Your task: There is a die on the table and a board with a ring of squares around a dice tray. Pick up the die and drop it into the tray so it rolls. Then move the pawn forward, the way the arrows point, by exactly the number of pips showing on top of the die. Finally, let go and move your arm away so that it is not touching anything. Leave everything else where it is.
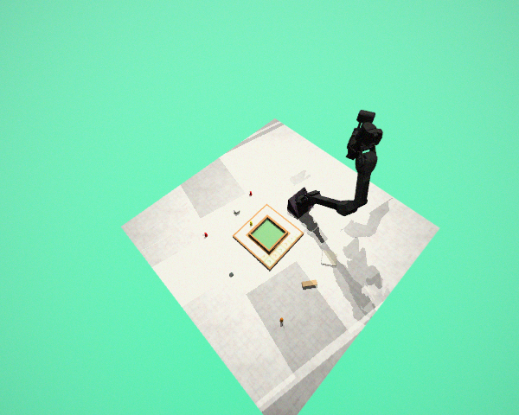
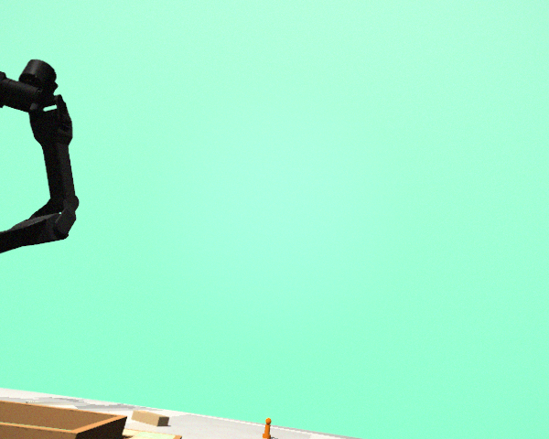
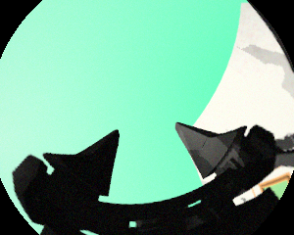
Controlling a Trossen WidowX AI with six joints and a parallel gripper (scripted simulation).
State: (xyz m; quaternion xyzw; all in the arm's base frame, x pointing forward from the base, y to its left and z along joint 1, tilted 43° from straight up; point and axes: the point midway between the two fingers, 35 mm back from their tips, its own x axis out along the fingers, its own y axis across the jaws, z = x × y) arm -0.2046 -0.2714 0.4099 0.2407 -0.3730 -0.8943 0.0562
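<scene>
My gripper tip is now 550 mm short of the die, 280 mm to the left of it and 540 mm above it. Also, from my gripper tip: green dice tray (510 mm ahead, 50 mm to the right, 540 mm below); tan block (530 mm ahead, 290 mm to the left, 540 mm below); white square outline (350 mm ahead, 270 mm to the left, 540 mm below).
</scene>
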